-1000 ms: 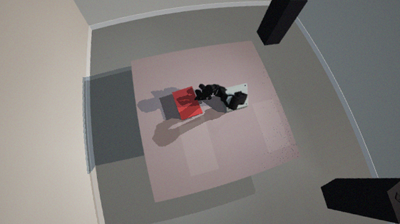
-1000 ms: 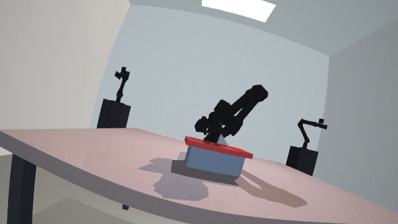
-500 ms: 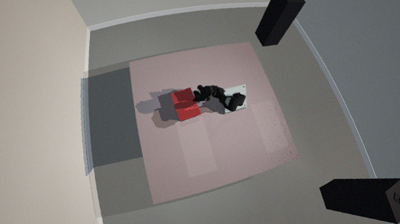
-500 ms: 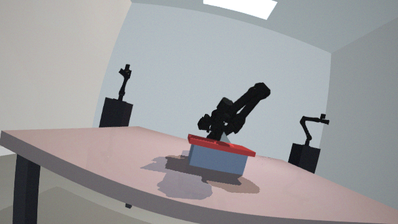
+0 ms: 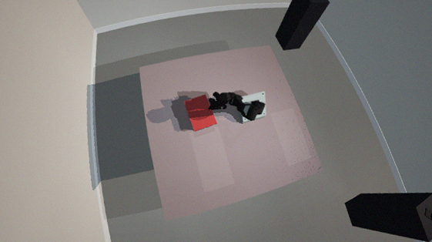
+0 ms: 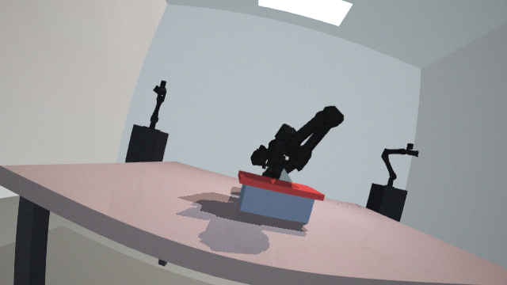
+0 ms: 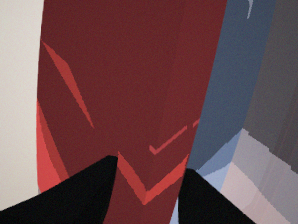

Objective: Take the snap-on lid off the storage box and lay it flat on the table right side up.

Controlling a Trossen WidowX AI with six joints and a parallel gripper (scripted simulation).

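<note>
My gripper tip is now 80 mm short of the lid. The rest, counted from my gripper tip: blue storage box: 80 mm ahead, 40 mm below.
</note>
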